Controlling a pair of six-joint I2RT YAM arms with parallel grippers.
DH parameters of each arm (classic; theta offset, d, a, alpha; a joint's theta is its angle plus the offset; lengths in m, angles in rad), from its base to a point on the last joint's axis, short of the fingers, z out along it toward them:
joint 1: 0 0.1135 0.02 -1.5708
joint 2: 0 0 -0.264 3.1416
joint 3: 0.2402 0 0.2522 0
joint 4: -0.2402 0 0.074 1.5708
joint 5: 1.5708 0 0 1.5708
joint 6: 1.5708 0.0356 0 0
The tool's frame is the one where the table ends.
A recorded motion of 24 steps. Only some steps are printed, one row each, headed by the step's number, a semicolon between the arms.
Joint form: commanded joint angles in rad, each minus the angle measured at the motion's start. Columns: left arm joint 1, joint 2, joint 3, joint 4, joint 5, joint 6; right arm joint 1, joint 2, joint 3, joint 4, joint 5, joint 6.
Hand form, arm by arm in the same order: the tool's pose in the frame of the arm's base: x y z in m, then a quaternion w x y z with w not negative. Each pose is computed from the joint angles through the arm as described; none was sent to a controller.
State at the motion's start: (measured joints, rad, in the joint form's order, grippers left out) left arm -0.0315 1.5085 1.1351 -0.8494 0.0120 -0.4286; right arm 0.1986 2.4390 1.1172 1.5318 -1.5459 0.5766
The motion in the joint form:
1: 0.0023 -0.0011 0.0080 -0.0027 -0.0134 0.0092; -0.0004 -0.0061 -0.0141 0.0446 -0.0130 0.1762
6: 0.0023 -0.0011 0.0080 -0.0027 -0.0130 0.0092; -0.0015 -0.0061 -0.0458 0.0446 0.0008 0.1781
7: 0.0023 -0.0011 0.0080 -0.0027 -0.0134 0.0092; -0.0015 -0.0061 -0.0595 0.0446 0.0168 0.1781
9: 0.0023 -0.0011 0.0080 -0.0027 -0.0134 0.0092; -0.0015 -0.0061 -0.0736 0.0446 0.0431 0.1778
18: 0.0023 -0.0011 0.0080 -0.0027 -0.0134 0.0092; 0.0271 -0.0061 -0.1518 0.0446 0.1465 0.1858
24: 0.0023 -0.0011 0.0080 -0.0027 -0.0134 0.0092; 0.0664 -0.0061 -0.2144 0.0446 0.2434 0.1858
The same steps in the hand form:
1: 0.2914 -0.0085 0.2430 0.17201 -0.19094 0.96564 -0.03854; 0.3943 0.1155 0.0799 0.30095 -0.41348 0.57235 0.64100
6: 0.2914 -0.0085 0.2430 0.17197 -0.19091 0.96565 -0.03873; 0.3884 0.1139 0.0741 0.29524 -0.39901 0.58142 0.64465
7: 0.2914 -0.0085 0.2430 0.17201 -0.19094 0.96564 -0.03854; 0.3861 0.1134 0.0718 0.29628 -0.38982 0.58641 0.64528
9: 0.2914 -0.0085 0.2430 0.17201 -0.19094 0.96564 -0.03854; 0.3841 0.1129 0.0694 0.30076 -0.37719 0.59280 0.64487
18: 0.2914 -0.0085 0.2430 0.17201 -0.19094 0.96564 -0.03854; 0.3674 0.1203 0.0566 0.29763 -0.32690 0.61957 0.64860
24: 0.2914 -0.0085 0.2430 0.17201 -0.19094 0.96564 -0.03854; 0.3517 0.1310 0.0469 0.29530 -0.28976 0.64024 0.64725

